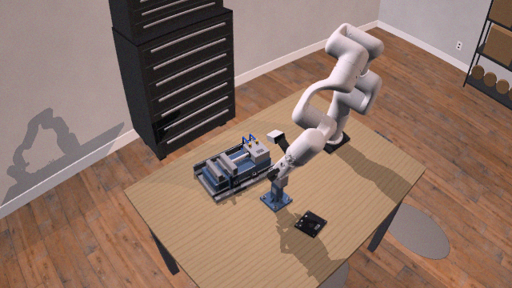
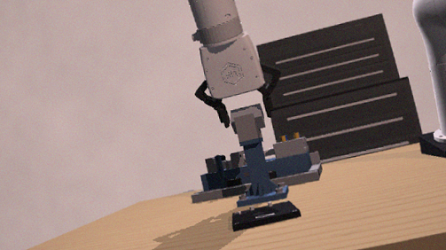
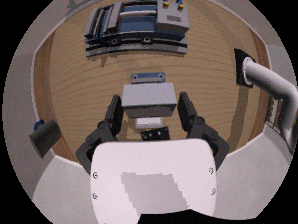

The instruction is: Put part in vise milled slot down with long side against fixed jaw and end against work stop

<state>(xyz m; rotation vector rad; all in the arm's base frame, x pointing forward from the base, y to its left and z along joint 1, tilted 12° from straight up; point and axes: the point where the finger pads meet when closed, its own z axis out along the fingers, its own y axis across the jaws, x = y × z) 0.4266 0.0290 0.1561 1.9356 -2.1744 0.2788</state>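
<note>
My gripper is now 1 cm to the left of the part and 1 cm above it. Round my hand: air cylinder (8 cm behind, 19 cm to the right, 9 cm below); white cylinder rod (1 cm behind, 21 cm to the right, 9 cm below).
</note>
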